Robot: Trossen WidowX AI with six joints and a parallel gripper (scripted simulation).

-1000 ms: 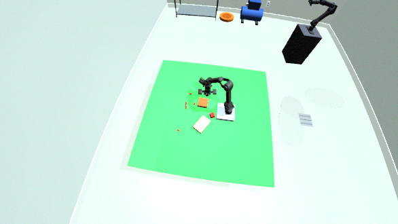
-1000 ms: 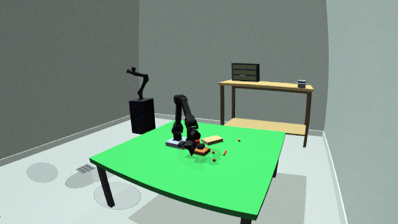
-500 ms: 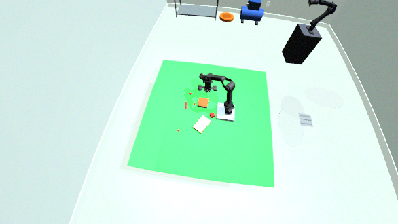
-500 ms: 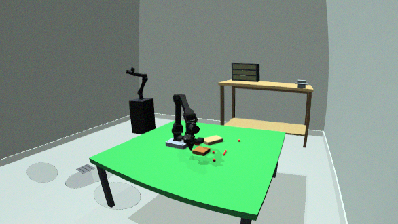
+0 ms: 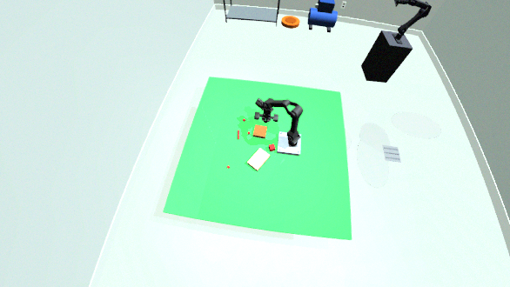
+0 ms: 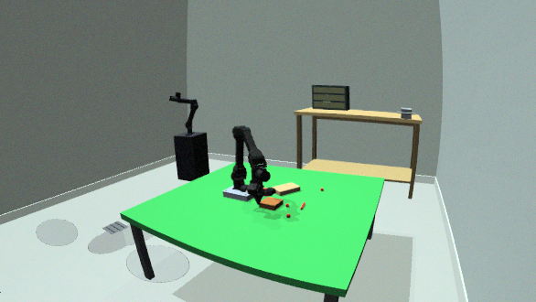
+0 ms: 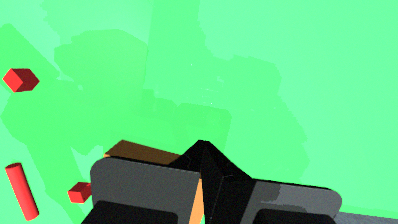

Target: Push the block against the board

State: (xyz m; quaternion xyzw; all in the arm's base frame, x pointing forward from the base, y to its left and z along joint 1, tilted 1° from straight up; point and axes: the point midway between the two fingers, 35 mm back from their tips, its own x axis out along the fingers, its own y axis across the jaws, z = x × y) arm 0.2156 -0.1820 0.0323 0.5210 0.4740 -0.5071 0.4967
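Right now the square block is 8 cm to the left of my gripper tip, 4 cm ahead of it and 2 cm below it. Round my gripper tip: red cube: 22 cm to the left, 6 cm behind, 1 cm below; then board: 32 cm to the left, 4 cm ahead, 2 cm below.
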